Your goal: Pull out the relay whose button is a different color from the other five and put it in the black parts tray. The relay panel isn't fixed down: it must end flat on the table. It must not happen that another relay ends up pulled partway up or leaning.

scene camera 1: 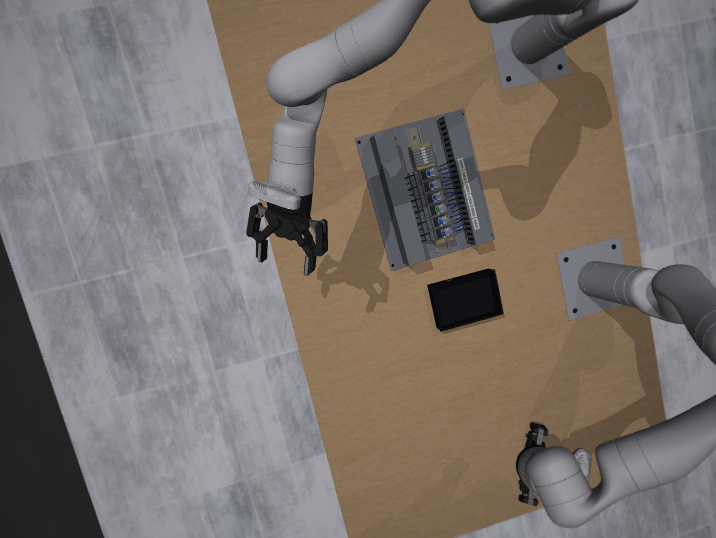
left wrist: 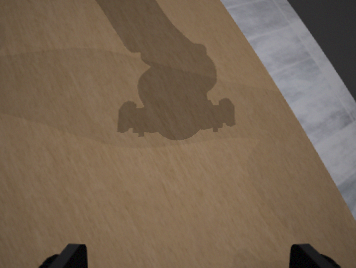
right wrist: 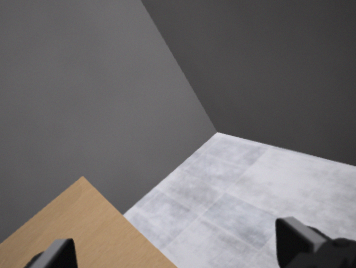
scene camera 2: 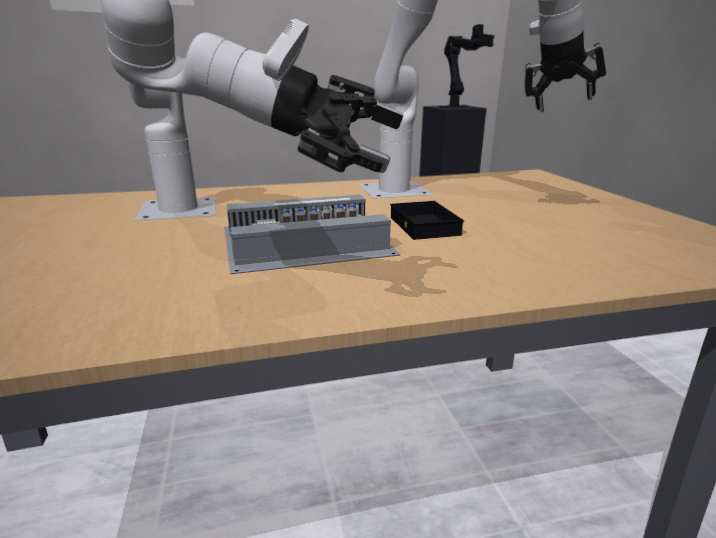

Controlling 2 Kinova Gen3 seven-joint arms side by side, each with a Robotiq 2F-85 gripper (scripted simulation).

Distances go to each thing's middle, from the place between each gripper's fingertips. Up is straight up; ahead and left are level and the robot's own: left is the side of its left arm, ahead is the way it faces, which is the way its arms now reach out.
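Relay panel [scene camera 1: 409,235]: 22 cm below my right hand, 37 cm behind it, 2 cm to the right of it. Black parts tray [scene camera 1: 473,297]: 24 cm below my right hand, 37 cm behind it, 25 cm to the left of it.
My left hand [scene camera 2: 565,104]: 24 cm above the black parts tray, 29 cm to the left of it, 5 cm past it. Relay panel: 23 cm below my left hand, 57 cm to the right of it, 5 cm behind it.
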